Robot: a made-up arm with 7 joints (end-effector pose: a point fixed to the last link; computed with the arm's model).
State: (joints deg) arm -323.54 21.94 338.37 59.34 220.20 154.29 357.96
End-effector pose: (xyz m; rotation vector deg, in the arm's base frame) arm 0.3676 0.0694 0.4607 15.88 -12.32 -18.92
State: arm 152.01 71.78 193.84 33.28 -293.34 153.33 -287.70
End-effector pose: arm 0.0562 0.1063 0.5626 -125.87 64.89 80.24
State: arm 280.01 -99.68 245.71 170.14 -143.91 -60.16 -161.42
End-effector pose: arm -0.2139 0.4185 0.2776 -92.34 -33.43 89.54
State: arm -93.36 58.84 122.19 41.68 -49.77 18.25 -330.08
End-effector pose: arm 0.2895 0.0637 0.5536 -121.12 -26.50 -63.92
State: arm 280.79 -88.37 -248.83 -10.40 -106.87 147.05 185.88
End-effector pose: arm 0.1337 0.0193 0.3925 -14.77 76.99 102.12
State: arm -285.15 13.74 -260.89 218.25 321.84 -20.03 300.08
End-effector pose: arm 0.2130 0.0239 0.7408 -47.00 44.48 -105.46
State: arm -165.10 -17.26 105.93 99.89 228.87 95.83 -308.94
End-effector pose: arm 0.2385 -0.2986 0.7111 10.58 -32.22 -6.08
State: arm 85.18 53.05 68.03 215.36 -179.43 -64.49 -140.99
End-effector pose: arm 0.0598 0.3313 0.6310 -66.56 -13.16 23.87
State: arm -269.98 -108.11 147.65 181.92 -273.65 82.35 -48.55
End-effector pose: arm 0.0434 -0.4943 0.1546 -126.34 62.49 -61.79
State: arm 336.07 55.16 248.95 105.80 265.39 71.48 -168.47
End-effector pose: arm 0.0542 -0.3812 0.7183 -28.16 -5.76 87.97
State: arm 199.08 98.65 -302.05 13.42 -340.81 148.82 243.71
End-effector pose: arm 0.0306 -0.1010 0.3258 37.92 -62.78 -76.08
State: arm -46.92 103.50 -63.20 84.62 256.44 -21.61 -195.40
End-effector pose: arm -0.0968 -0.3330 0.0816 77.20 -109.17 -19.75
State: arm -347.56 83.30 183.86 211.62 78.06 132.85 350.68
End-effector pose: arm 0.4261 0.0145 0.3218 69.73 -0.21 -41.33
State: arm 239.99 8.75 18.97 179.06 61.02 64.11 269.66
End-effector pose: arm -0.0179 -0.1215 0.9031 65.55 21.12 49.08
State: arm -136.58 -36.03 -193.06 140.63 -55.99 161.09 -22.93
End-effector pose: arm 0.3393 0.1816 0.5772 119.04 6.52 -50.92
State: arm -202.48 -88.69 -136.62 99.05 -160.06 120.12 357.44
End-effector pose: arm 0.4500 0.0230 0.1244 60.45 44.20 -17.90
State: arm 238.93 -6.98 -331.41 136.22 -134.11 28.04 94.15
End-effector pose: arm 0.0310 -0.2203 0.8850 8.89 -22.32 39.71
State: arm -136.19 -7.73 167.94 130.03 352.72 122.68 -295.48
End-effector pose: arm 0.2871 0.1766 0.6901 165.69 -54.78 8.64
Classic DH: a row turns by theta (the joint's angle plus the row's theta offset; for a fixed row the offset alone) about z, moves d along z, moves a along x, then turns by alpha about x. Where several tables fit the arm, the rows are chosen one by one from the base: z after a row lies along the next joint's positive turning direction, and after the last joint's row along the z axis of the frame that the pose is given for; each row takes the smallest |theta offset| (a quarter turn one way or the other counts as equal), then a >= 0, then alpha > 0; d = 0 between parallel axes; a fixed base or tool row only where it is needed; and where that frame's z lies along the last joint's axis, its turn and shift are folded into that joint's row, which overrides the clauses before.
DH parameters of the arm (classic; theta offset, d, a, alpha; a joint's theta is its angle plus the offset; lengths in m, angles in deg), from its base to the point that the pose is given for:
joint 1: 0 0.3618 0 -90
joint 2: 0 0 0 90
joint 3: 0 0.2263 0.0762 90
joint 4: 0 0 0.0562 90
joint 5: 0 0.2486 0 90
joint 6: 0 0 0.0528 -90
joint 7: 0 0.0674 0 0

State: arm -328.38 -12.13 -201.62 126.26 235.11 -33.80 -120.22
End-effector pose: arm -0.3418 -0.1568 0.6875 -59.90 -91.92 106.49
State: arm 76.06 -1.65 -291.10 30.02 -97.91 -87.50 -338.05
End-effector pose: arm -0.2170 0.0654 0.4397 56.79 -82.78 38.54
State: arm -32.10 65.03 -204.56 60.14 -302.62 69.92 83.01
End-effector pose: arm 0.0094 0.1352 0.7215 -100.63 -47.17 117.32
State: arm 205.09 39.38 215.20 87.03 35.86 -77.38 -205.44
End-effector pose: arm -0.0617 0.1173 0.7889 19.22 -3.59 44.18
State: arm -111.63 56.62 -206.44 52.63 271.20 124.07 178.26
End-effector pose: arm 0.2135 -0.0454 0.6263 -23.08 146.59 -88.53
